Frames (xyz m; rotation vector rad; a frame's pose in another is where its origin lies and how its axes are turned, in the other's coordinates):
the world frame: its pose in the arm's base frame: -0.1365 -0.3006 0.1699 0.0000 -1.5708 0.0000
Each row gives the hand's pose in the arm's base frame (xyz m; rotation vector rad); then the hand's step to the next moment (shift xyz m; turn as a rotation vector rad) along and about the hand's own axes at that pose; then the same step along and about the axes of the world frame.
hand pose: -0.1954 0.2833 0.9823 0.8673 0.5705 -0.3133
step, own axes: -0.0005 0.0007 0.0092 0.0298 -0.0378 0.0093
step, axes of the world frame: 0.0054 -0.0068 -0.0031 -0.0364 -0.0315 -0.0091
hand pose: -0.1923 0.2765 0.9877 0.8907 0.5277 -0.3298
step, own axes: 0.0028 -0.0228 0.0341 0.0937 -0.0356 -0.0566
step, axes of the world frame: 0.0012 -0.0411 -0.0015 -0.1049 0.0192 -0.0433
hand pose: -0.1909 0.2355 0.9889 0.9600 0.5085 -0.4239
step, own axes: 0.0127 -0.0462 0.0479 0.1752 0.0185 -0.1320
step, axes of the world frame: -0.0152 -0.0658 0.0048 -0.1523 0.1016 -0.1222
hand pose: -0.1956 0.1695 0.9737 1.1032 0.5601 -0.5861
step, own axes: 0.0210 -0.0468 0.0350 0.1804 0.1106 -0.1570
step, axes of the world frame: -0.0325 -0.0514 0.0125 -0.1047 0.1548 -0.1857
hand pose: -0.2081 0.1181 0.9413 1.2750 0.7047 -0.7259
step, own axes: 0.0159 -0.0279 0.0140 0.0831 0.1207 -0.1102
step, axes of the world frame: -0.0267 -0.0191 0.0121 -0.0137 0.1185 -0.1392
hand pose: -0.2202 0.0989 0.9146 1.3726 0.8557 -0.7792
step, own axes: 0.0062 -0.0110 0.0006 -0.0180 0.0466 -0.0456
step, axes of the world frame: -0.0108 -0.0011 0.0065 0.0383 0.0477 -0.0289
